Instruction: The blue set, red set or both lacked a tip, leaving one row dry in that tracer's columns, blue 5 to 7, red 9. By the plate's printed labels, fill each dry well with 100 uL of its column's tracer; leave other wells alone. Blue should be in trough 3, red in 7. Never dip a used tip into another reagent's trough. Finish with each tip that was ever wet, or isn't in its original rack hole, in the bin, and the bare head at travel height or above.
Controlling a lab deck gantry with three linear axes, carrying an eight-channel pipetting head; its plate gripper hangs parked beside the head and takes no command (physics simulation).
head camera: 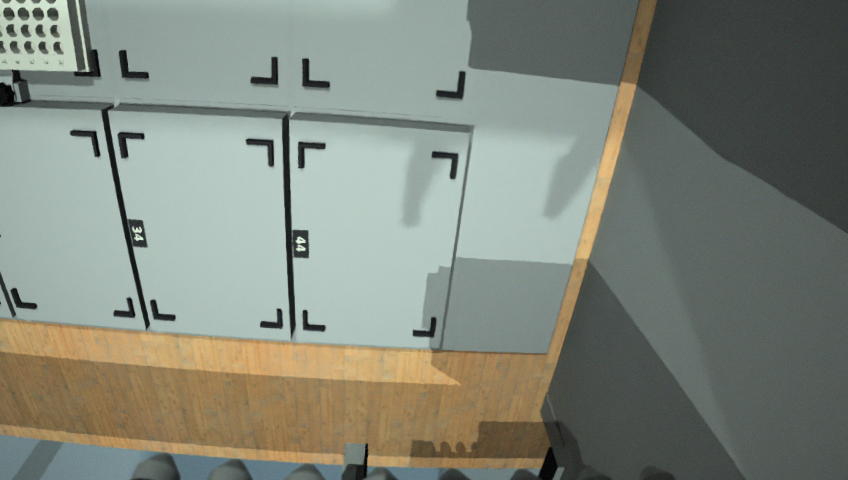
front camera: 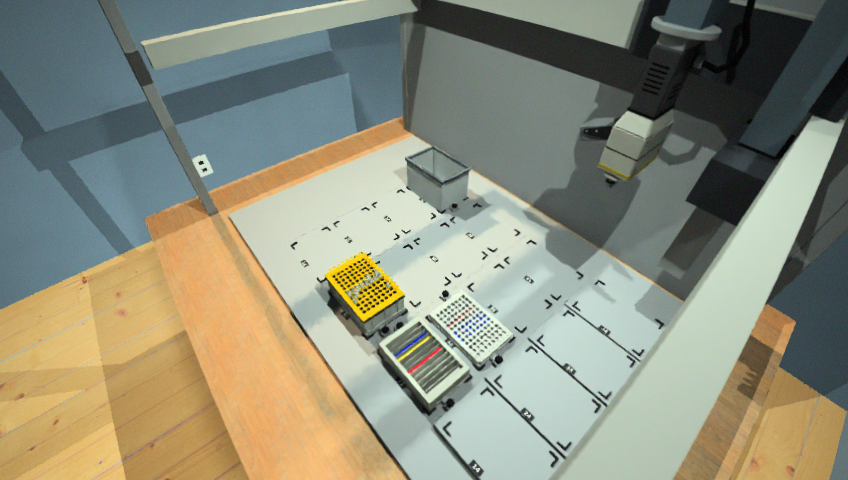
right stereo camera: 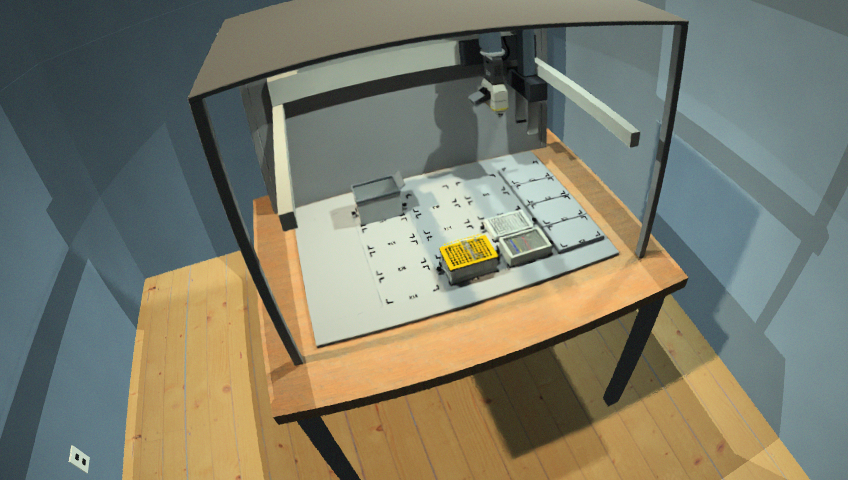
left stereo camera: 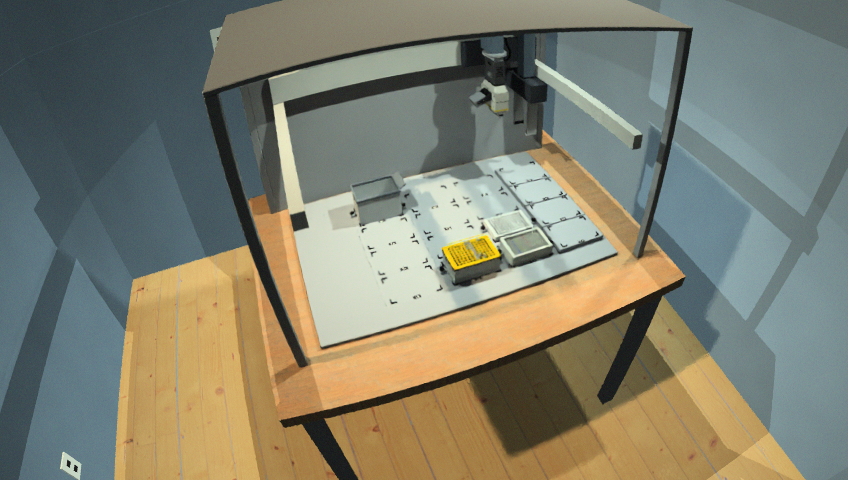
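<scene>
The bare-looking pipetting head (front camera: 635,142) (left stereo camera: 497,98) (right stereo camera: 496,96) hangs high at the back right; no tips show. The parked plate gripper (front camera: 598,130) (left stereo camera: 479,97) (right stereo camera: 477,96) is beside it, its opening unclear. The yellow tip rack (front camera: 365,315) (left stereo camera: 476,271) (right stereo camera: 473,271) has a greyish band of holes. The trough block (front camera: 443,394) (left stereo camera: 526,256) (right stereo camera: 526,256) shows blue, yellow and red strips. The plate (front camera: 479,356) (head camera: 67,35) (left stereo camera: 493,233) (right stereo camera: 498,232) shows red and blue wells in the front view; individual dry wells are too small to tell. The bin (front camera: 428,185) (left stereo camera: 380,206) (right stereo camera: 380,206) is at the back left.
Raised deck panels (head camera: 208,196) with black corner marks lie right of the plate. A dark clip (front camera: 498,359) (head camera: 5,93) is at the plate's corner. A pale side rail (front camera: 714,309) crosses the front view's right side. The back wall stands behind the deck.
</scene>
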